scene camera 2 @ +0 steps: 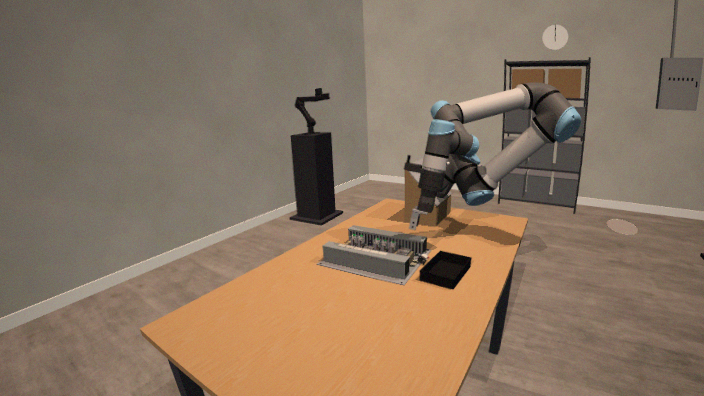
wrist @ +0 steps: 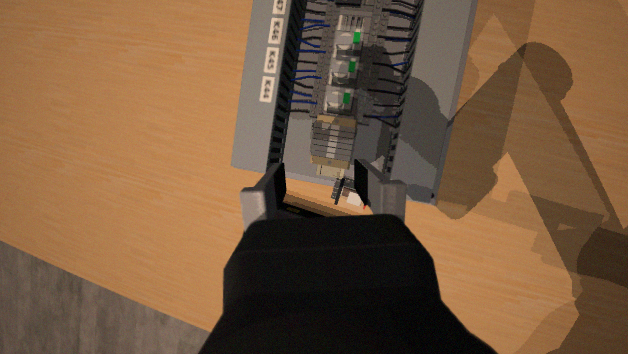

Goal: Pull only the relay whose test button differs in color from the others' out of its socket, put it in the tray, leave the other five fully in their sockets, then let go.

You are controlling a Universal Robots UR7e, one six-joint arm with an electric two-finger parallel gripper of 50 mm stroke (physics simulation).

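Places are measured from the arm's base along level axes (x ahead, y left, z up), in centimetres.
Where they show: gripper, fingertip midpoint: [scene camera 2: 413, 227] [wrist: 319, 175].
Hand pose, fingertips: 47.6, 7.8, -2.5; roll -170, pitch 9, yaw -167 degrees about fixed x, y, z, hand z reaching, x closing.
Observation:
Things, the pixels of their top centre, and the offset from my fingertips, as dx, dy, dz. "*": a spot on its surface instead. Level surfaces: height alone.
- loose relay at its top centre: [wrist: 350, 196] [scene camera 2: 423, 254] -2.7, +2.9, -10.3
- black tray at a spot on its surface: [scene camera 2: 437, 280] * +9.7, +11.5, -11.7
- table at its surface level: dz -13.4
My gripper [scene camera 2: 413, 227] [wrist: 319, 175] is open and empty, raised above the table near the right end of the relay panel. A loose relay [scene camera 2: 423, 257] [wrist: 354, 198] lies on its side on the table, off the panel's end and beside the black tray [scene camera 2: 437, 280]. A small red spot shows at it in the wrist view, partly hidden by a finger. Several relays with green buttons stand in the socket row, among them one relay [scene camera 2: 392, 245] [wrist: 340, 100] nearest the terminal blocks. A gap shows in that row in the scene view.
The panel has raised grey ducts along both sides, the near duct [scene camera 2: 367, 259] bearing labels. Terminal blocks [wrist: 332, 141] stand at the row's end. A cardboard box [scene camera 2: 413, 192] stands behind the gripper on the table [scene camera 2: 320, 325]. The arm's shadow falls across the panel and table.

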